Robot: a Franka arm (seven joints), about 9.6 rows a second.
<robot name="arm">
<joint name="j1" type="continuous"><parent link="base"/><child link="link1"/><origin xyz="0 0 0.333" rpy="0 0 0"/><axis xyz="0 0 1"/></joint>
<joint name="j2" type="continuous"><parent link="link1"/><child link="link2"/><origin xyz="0 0 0" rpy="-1.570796 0 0"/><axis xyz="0 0 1"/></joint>
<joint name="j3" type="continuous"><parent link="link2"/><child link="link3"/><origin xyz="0 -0.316 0" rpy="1.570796 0 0"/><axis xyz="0 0 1"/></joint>
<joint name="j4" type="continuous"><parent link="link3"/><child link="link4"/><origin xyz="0.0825 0 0" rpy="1.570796 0 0"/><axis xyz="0 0 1"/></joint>
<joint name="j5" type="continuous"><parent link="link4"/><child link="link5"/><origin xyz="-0.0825 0.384 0" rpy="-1.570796 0 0"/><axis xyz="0 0 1"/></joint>
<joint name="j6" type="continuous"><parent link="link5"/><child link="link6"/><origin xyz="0 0 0" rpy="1.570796 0 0"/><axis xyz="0 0 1"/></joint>
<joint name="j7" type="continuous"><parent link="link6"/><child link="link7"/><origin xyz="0.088 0 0" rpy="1.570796 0 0"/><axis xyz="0 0 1"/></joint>
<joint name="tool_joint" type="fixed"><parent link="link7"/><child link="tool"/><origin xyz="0 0 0.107" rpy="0 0 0"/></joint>
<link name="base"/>
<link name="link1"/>
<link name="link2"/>
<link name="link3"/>
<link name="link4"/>
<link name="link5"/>
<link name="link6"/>
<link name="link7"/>
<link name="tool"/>
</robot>
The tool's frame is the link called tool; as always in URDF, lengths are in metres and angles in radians. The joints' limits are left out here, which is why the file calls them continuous.
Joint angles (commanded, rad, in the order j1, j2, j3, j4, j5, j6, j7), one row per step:
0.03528, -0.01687, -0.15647, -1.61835, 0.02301, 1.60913, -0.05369
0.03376, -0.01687, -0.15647, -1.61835, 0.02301, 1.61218, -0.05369
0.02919, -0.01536, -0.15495, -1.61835, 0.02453, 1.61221, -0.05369
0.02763, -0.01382, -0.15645, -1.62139, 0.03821, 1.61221, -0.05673
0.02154, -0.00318, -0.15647, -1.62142, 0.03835, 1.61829, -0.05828
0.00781, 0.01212, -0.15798, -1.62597, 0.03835, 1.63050, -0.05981
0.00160, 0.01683, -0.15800, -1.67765, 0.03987, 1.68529, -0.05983
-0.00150, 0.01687, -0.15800, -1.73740, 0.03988, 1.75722, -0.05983
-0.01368, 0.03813, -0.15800, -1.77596, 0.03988, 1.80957, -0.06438
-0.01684, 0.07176, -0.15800, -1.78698, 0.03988, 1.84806, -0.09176
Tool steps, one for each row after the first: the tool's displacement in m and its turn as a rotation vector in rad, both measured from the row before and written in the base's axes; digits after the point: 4 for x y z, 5 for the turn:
0.0002, -0.0009, 0.0003, -0.00037, -0.00303, -0.00160
0.0002, -0.0015, -0.0008, 0.00143, 0.00129, -0.00310
0.0003, -0.0003, -0.0022, 0.01389, 0.00272, -0.00049
0.0032, -0.0034, -0.0053, -0.00094, 0.00457, -0.00481
0.0040, -0.0086, -0.0096, -0.00135, 0.00767, -0.01417
0.0033, -0.0040, -0.0225, 0.00080, 0.00147, -0.00848
0.0023, -0.0025, -0.0224, -0.00233, -0.01187, -0.00590
0.0047, -0.0074, -0.0260, -0.00257, 0.00761, -0.00961
0.0085, -0.0026, -0.0212, -0.00457, 0.00582, 0.02296

